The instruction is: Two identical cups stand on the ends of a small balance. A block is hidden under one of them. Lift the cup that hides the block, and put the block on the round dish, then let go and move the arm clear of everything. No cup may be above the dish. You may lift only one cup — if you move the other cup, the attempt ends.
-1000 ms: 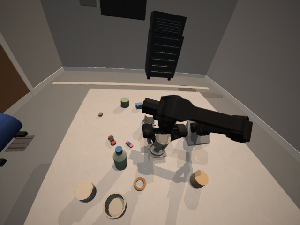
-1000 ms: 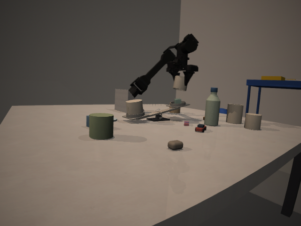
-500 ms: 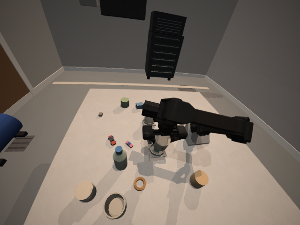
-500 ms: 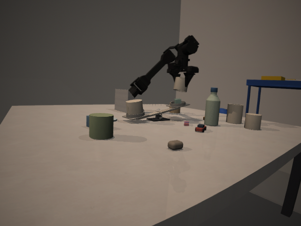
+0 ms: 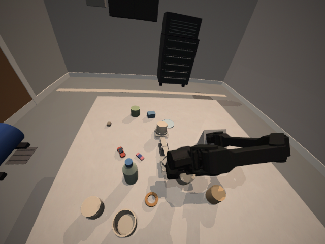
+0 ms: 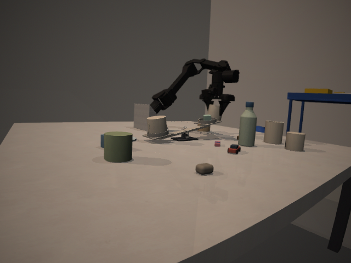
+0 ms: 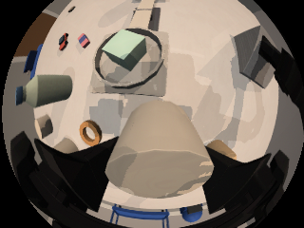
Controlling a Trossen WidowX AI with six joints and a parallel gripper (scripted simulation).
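Right now the pale round dish is 7 cm behind my gripper tip, 45 cm to the right of it and 10 cm below it. Round my gripper tip: bottle 23 cm ahead, 7 cm to the right, 1 cm above; beige cup 2 cm to the left, 1 cm above; balance 3 cm ahead, 22 cm to the right, 6 cm below.
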